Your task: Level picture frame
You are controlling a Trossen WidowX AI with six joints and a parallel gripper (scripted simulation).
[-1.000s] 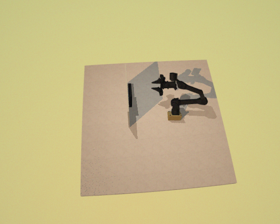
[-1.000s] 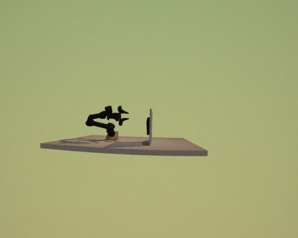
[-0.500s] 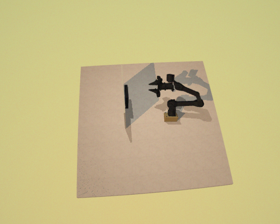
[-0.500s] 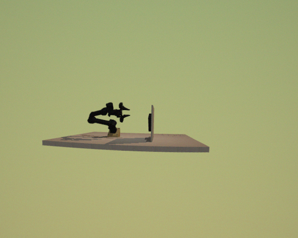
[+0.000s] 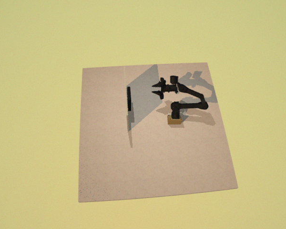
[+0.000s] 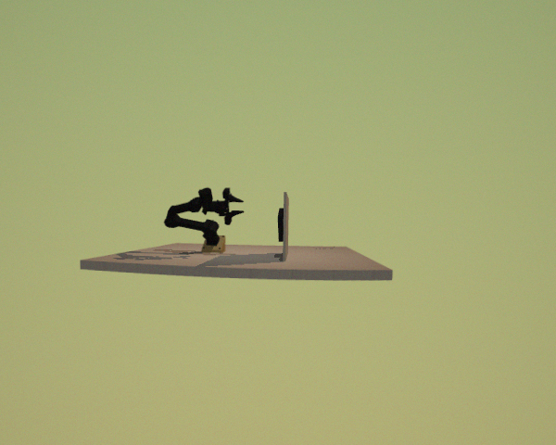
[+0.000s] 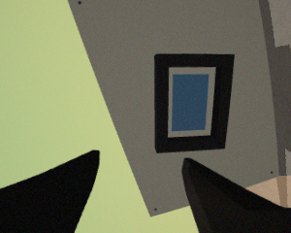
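The picture frame lies 20 cm ahead of my gripper tip, 9 cm below it and 5 cm to the left of it. Also, from my gripper tip: wall panel (21 cm ahead, 10 cm below, 5 cm to the left).
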